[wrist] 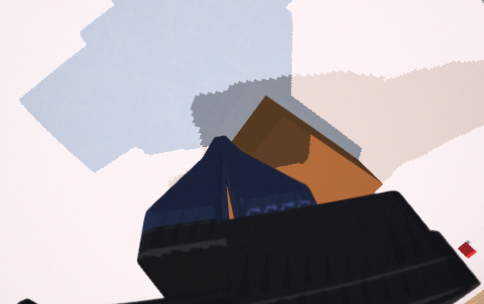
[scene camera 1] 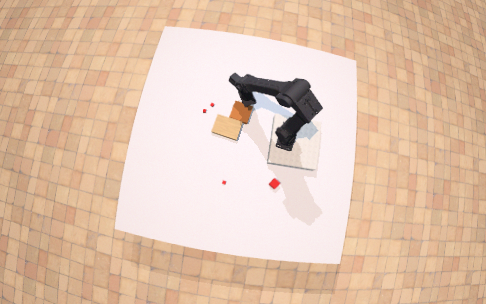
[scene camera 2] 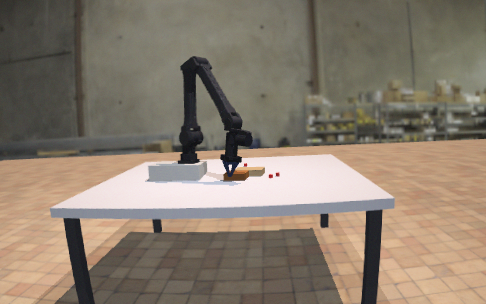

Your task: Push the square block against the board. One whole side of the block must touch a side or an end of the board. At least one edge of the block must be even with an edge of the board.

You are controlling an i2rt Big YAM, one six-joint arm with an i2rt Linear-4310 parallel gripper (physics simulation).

gripper: shut, holds nothing
a square orange block: on the table
